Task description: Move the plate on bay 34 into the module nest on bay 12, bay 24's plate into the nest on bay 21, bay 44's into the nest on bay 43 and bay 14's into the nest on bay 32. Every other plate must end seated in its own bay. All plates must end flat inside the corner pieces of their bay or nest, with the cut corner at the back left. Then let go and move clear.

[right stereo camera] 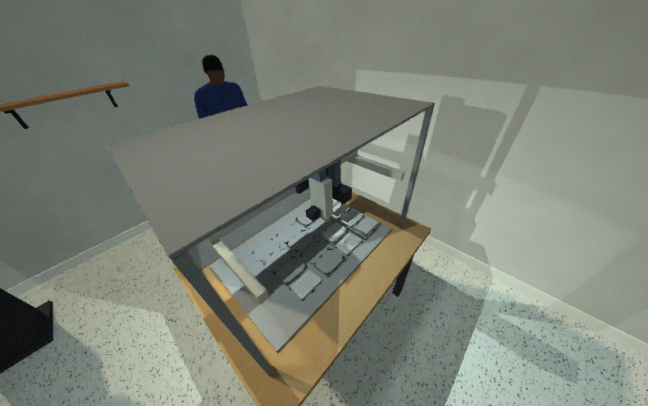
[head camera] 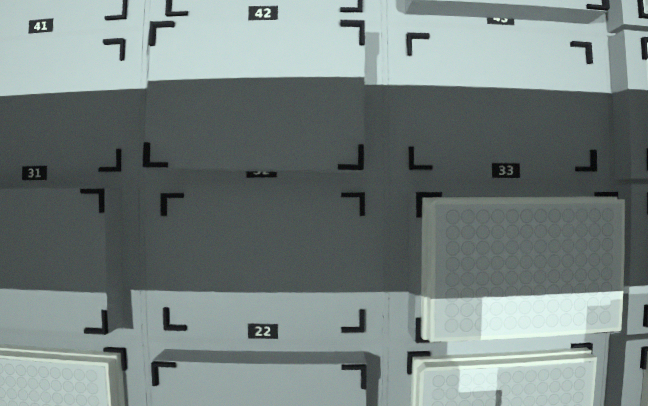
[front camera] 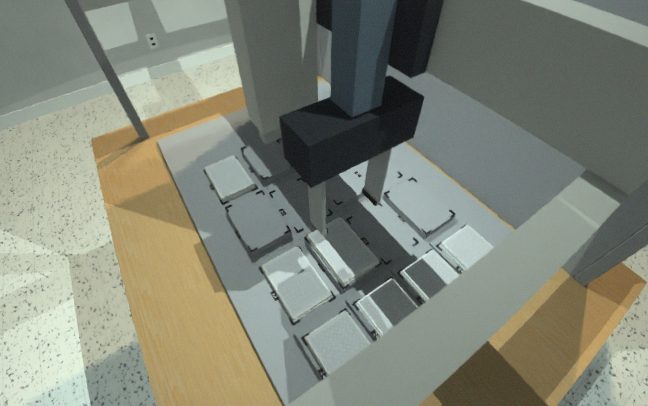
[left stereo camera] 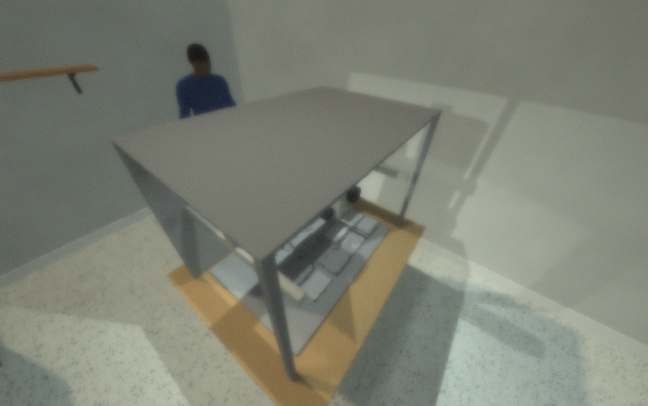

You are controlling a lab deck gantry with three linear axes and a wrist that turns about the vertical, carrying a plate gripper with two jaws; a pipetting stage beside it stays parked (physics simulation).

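Places are measured from the robot's base along level axes (x up, y right, z ahead), in millimetres.
Pixels of known places: gripper, between the fingertips: (right stereo camera: 335, 214) (front camera: 345, 211); robot's base, origin of its link: (right stereo camera: 302, 300) (front camera: 204, 171) (left stereo camera: 315, 301).
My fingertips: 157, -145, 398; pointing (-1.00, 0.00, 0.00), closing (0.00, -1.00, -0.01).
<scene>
Ahead of a thing's pixels: the offset from my fingertips to its top centre, as dx, dy, dz. "*": to the spot under its first point.
My gripper (front camera: 345, 215) is open and empty, its two jaws wide apart below the black block. It hangs over the middle of the deck, near the nest on bay 32 @(* -138, -91, -170) (head camera: 255, 125), which holds no plate. The plates on bay 14 @(* -128, +104, +133) (front camera: 337, 342), bay 24 @(* -128, -16, +130) (front camera: 392, 300), bay 34 @(* -128, -107, +134) (front camera: 430, 275) and bay 44 @(* -128, -214, +131) (front camera: 466, 246) lie along the right side, partly behind the front beam. The nest on bay 12 @(-135, +102, -170) (front camera: 257, 220) (head camera: 260, 387), the nest on bay 21 @(* -138, +24, -335) (front camera: 256, 161) (head camera: 45, 240) and the nest on bay 43 @(-135, -219, -6) (front camera: 420, 205) show no plates. Cut corners are too small to tell.
Other plates lie on bay 11 @(* -143, +101, -324) (front camera: 230, 177) (head camera: 50, 377), bay 13 @(* -143, +104, +0) (front camera: 296, 282) (head camera: 530, 387) and bay 23 @(* -124, -1, +1) (front camera: 342, 250) (head camera: 525, 255). A grey column (front camera: 275, 65) stands behind the gripper at the left. A beam (front camera: 450, 305) crosses the front view.
</scene>
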